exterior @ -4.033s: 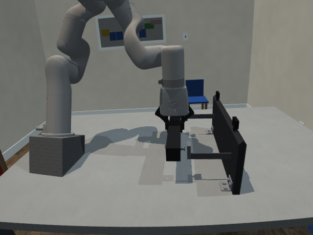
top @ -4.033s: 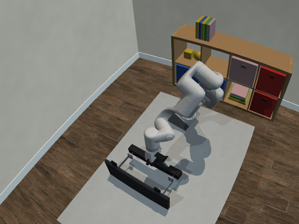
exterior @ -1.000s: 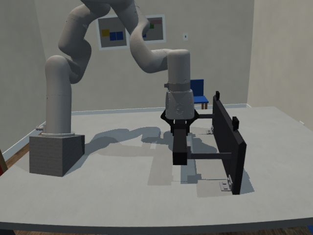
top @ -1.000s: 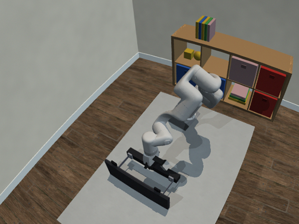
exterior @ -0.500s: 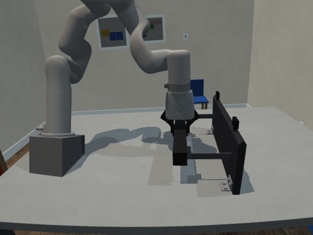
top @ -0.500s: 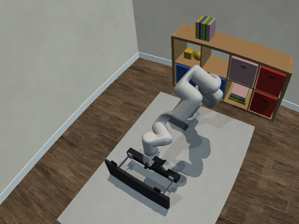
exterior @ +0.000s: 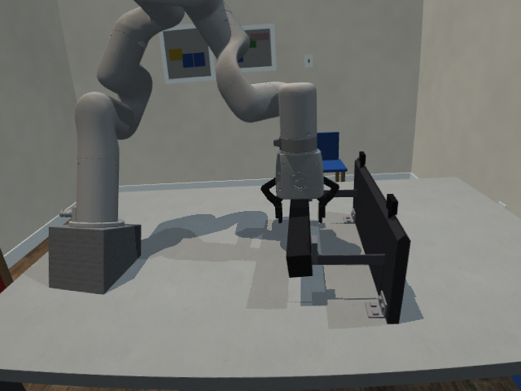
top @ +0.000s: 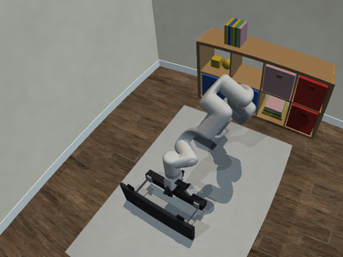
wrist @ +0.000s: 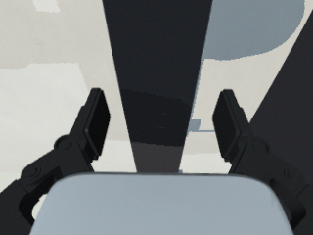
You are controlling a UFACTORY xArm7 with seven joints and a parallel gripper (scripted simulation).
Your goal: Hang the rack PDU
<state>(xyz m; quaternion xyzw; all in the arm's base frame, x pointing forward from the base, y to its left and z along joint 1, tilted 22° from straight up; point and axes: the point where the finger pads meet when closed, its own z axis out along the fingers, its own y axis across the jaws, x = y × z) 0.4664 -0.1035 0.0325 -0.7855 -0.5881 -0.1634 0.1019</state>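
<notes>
Now: hand 20 mm short of the rack PDU and 10 mm above it. From my hand the other things lie so: black upright panel (160 mm ahead, 40 mm to the right, 20 mm below).
</notes>
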